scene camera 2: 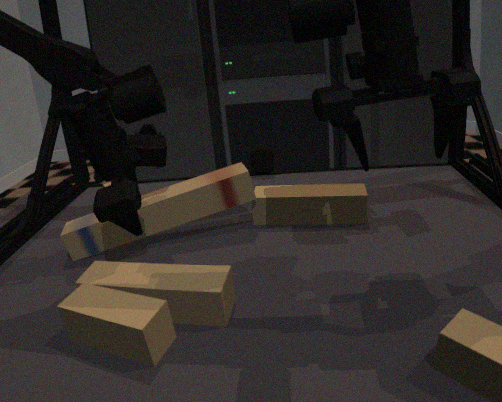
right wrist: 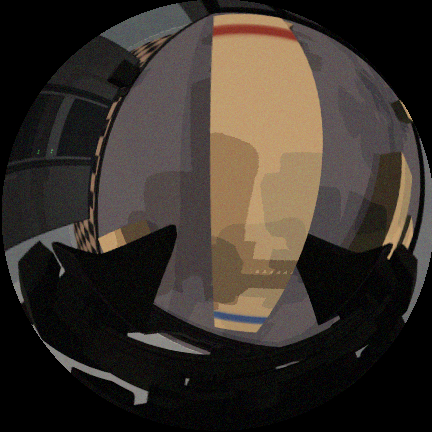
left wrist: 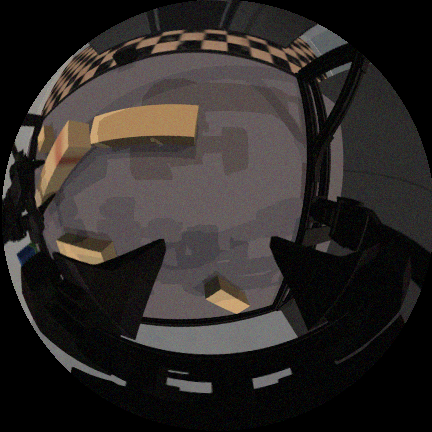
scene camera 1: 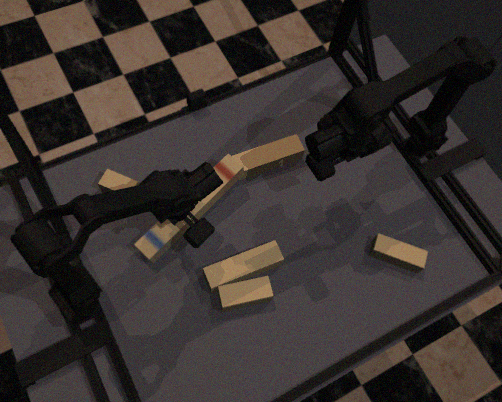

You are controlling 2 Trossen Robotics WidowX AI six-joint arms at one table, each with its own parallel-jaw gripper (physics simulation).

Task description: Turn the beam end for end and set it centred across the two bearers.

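Places are measured from the left arm's base along level axes (x ahead, y left, z up), in centimetres.
Pixels of known places: left gripper, fingertip midpoint: [scene camera 2: 403,163] [left wrist: 218,243] [scene camera 1: 343,165]; right gripper, fingertip midpoint: [scene camera 2: 138,216] [right wrist: 232,231]; left arm's base, link origin: [left wrist: 317,208] [scene camera 1: 416,146]; right arm's base, link origin: [right wrist: 223,350] [scene camera 1: 80,307].
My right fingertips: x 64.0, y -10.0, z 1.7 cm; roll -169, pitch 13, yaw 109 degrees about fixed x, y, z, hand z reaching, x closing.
Observation:
Ahead of a thing's pixels: the offset from my right fingertips to its top centre.
The beam [scene camera 1: 212,198] [scene camera 2: 175,210] [left wrist: 56,162] [right wrist: 265,125] is a long wooden bar with red and blue bands near opposite ends. Its red end looks raised and meets or overlaps one longer block {dx -27.0, dy -4.3, dz +1.0 cm} [scene camera 1: 275,152] [scene camera 2: 310,191] [left wrist: 145,123]; contact is unclear. Another longer block {dx -8.0, dy +18.2, dz +1.0 cm} [scene camera 1: 243,264] [scene camera 2: 185,280] lies nearer scene camera 2. These two look like the bearers. My right gripper [scene camera 1: 202,207] [right wrist: 232,231] is open around the beam's middle, one finger either side; in scene camera 2 its far finger is hidden. My left gripper [scene camera 1: 320,156] [scene camera 2: 403,161] [left wrist: 218,243] is open, empty, above the table beside the upper block.
A short block {dx -5.3, dy +23.9, dz +1.3 cm} [scene camera 1: 245,291] [scene camera 2: 117,310] lies against or close beside the nearer longer block. Another short block {dx -42.3, dy +31.9, dz +0.7 cm} [scene camera 1: 400,251] [scene camera 2: 480,340] [left wrist: 227,300] lies at the right. A third {dx +9.1, dy -13.0, dz +0.7 cm} [scene camera 1: 117,180] [right wrist: 110,242] is partly hidden behind the right arm. Dark frame rails edge the table.

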